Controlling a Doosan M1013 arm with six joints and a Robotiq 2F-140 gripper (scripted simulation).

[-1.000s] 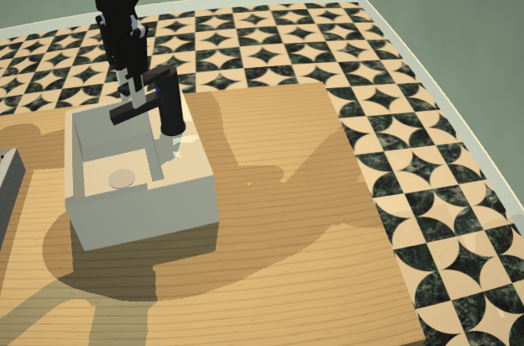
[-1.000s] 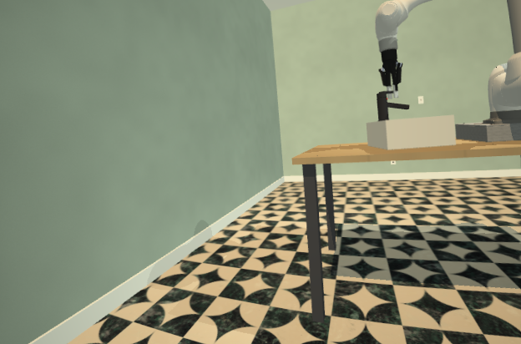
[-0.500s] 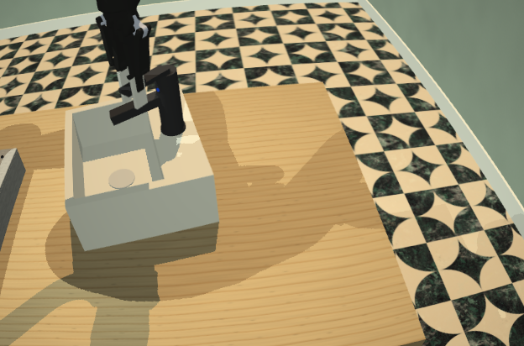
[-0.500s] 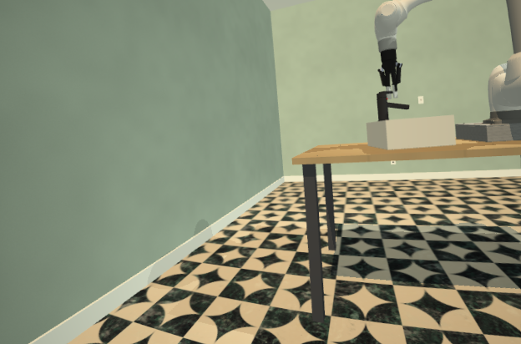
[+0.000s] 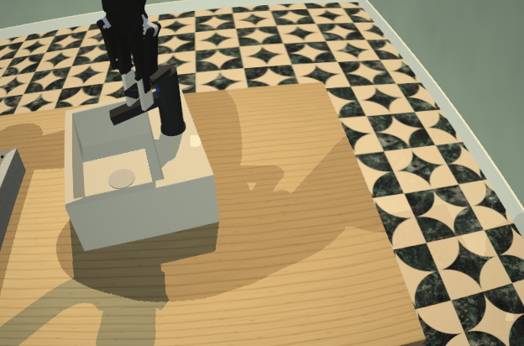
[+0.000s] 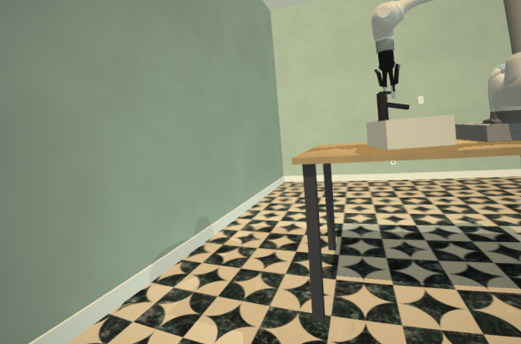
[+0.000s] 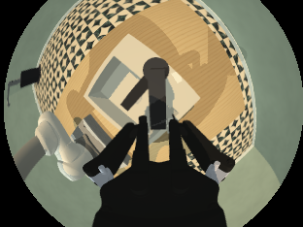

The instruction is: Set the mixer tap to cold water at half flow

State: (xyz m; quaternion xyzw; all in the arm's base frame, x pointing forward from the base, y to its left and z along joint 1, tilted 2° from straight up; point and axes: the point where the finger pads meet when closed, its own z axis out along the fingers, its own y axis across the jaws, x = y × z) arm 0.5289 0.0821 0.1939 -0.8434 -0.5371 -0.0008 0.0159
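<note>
My hand is 10 mm short of the lever and 30 mm to the right of it. The rest, counted from my hand: white basin: 70 mm behind, 40 mm to the left, 240 mm below; mixer tap: 20 mm ahead, 50 mm to the left, 50 mm below.
</note>
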